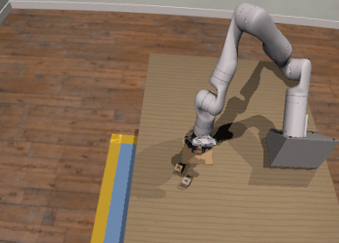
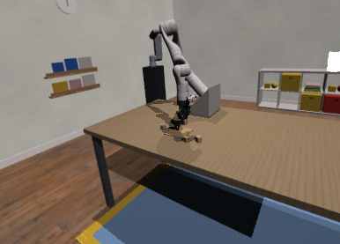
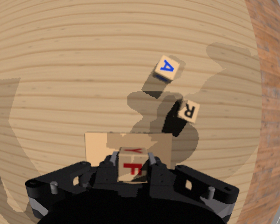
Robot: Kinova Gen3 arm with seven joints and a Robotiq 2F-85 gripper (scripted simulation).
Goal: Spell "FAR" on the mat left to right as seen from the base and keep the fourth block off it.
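Right now my hand is 10 mm past the tan mat, 50 mm to the left of it and 90 mm above it. Also, from my hand: R block (80 mm ahead, 50 mm to the left, 70 mm below).
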